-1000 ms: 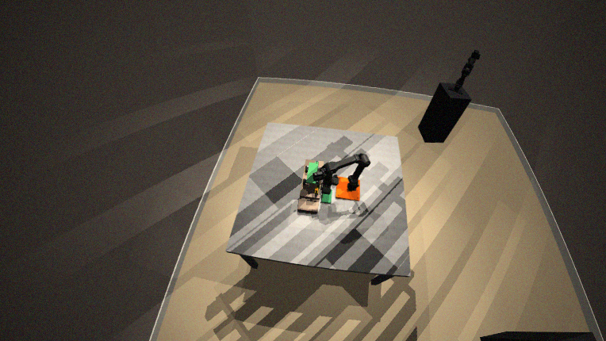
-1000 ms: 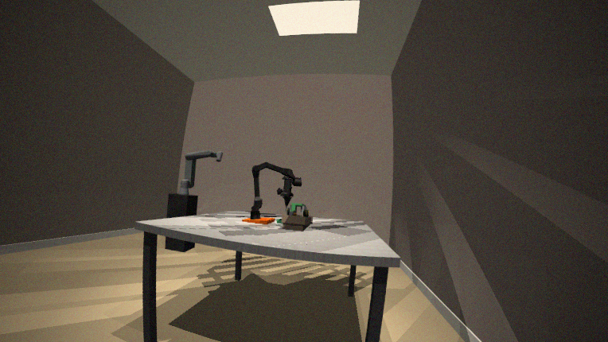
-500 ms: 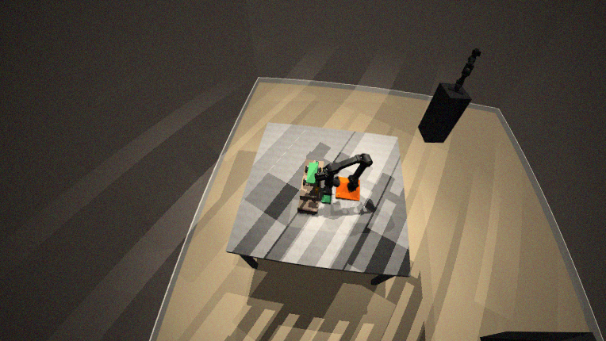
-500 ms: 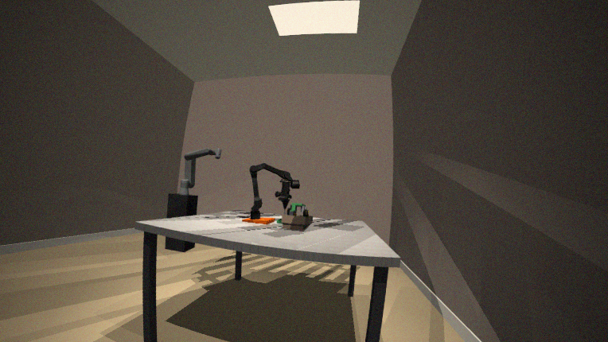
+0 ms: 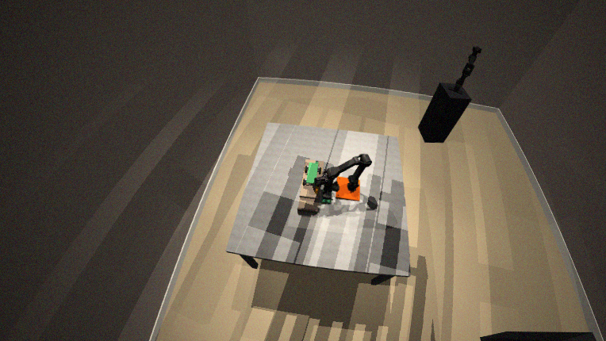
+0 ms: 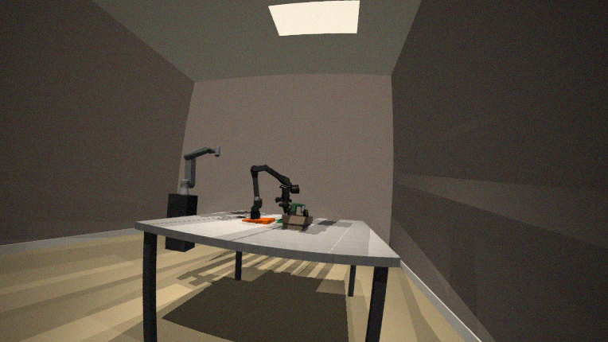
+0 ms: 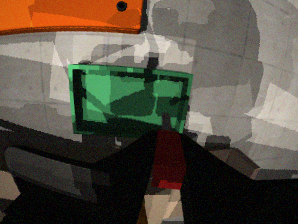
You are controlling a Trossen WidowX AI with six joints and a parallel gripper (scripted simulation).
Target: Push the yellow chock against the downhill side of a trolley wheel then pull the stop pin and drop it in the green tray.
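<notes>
The green tray is 80 mm below my gripper tip, 30 mm to the right of it and 10 mm behind it. The rest, counted from my gripper tip: red-headed stop pin: right at my gripper tip; yellow chock: 70 mm ahead, 50 mm to the right, 10 mm above; green trolley: 160 mm to the right, 100 mm ahead, 40 mm above.
</notes>
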